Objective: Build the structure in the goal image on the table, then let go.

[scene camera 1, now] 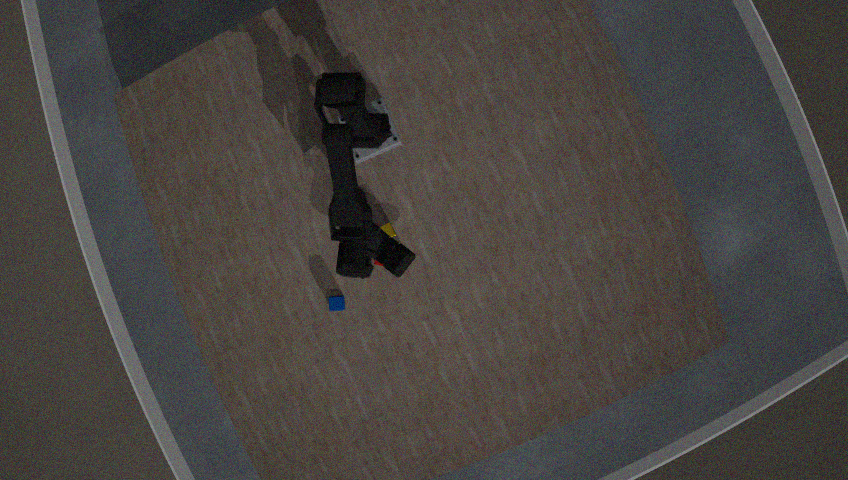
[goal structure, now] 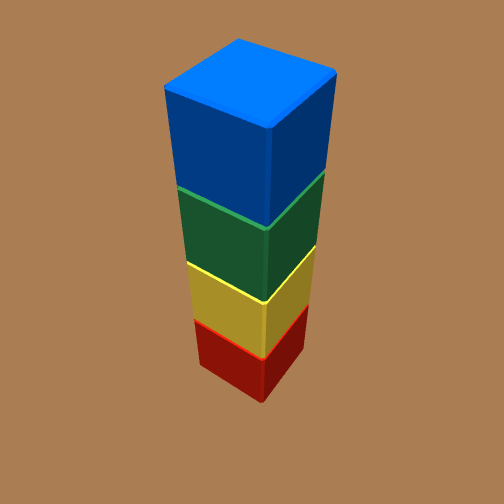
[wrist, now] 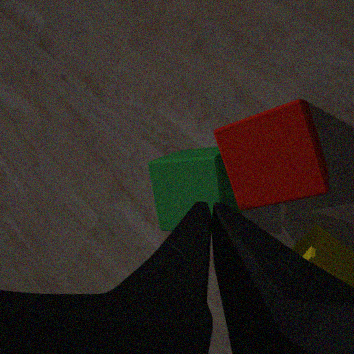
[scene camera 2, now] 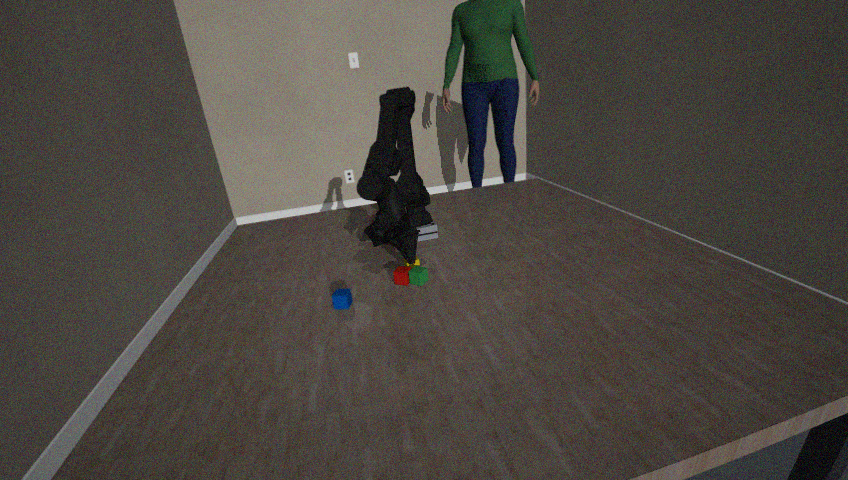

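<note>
A red cube (scene camera 1: 377, 262) (scene camera 2: 401, 275) (wrist: 272, 155) and a green cube (scene camera 2: 418, 275) (wrist: 185, 187) are side by side and very close; I cannot tell whether they touch. A yellow cube (scene camera 1: 387, 229) (scene camera 2: 414, 262) (wrist: 327, 250) is just behind them in the second scene view, partly hidden. In the wrist view my fingers cover part of it. A blue cube (scene camera 1: 336, 303) (scene camera 2: 341, 299) sits alone, apart from the others. My gripper (scene camera 2: 411, 261) (wrist: 208, 213) is shut with nothing between its fingers. Its tips overlap the near edge of the green cube in the wrist view. The arm hides the green cube in the first scene view.
The arm's pale base plate (scene camera 1: 376, 151) (scene camera 2: 427, 231) stands behind the yellow cube. The arm's dark links arch over the cubes and hide part of the wood-grained surface. A person (scene camera 2: 490, 44) in a green top stands by the back wall.
</note>
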